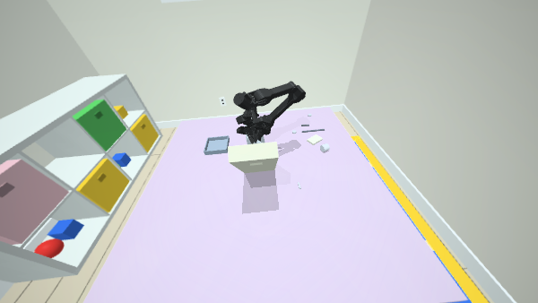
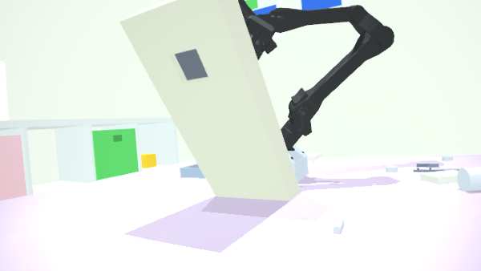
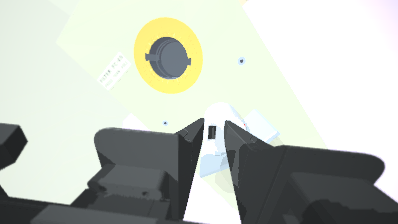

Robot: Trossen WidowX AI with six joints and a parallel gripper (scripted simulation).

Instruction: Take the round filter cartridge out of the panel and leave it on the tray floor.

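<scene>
Now: gripper tip 30 mm above the round pale cartridge and 10 mm short of it. The rest, counted from my gripper tip: small peg: 250 mm below, 220 mm to the left, 80 mm ahead; blue-grey tray: 300 mm behind, 290 mm to the right, 250 mm below.
</scene>
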